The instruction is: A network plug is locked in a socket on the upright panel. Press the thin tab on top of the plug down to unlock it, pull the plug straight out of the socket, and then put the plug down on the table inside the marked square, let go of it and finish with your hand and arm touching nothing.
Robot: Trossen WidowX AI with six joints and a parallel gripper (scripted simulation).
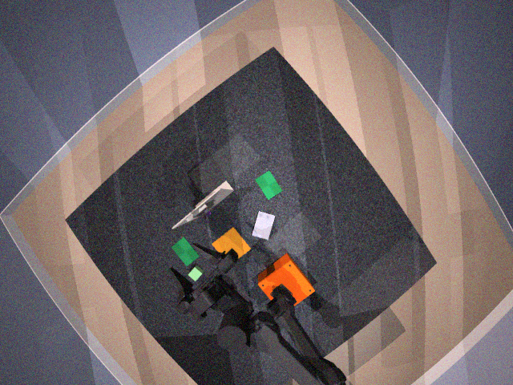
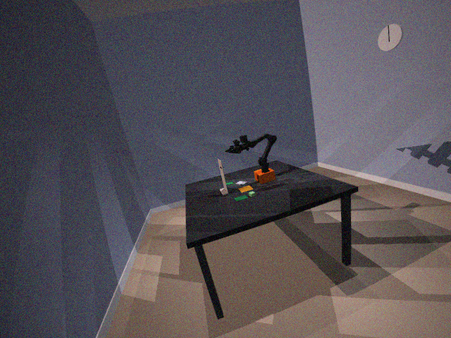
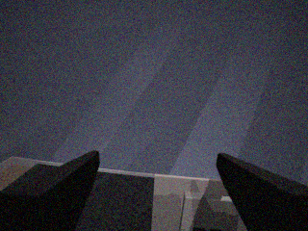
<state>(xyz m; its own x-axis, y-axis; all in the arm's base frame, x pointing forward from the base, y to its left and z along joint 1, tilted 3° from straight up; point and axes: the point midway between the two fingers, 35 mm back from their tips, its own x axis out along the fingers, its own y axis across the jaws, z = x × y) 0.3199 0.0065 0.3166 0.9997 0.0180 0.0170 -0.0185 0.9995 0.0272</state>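
Right now my gripper tip is 50 mm short of the network plug, 90 mm to the left of it and 150 mm above it. The rest, counted from my gripper tip: light green cube 80 mm behind, 200 mm to the left, 380 mm below; orange marked square 110 mm behind, 10 mm to the left, 400 mm below; upright panel 70 mm ahead, 80 mm to the right, 250 mm below.
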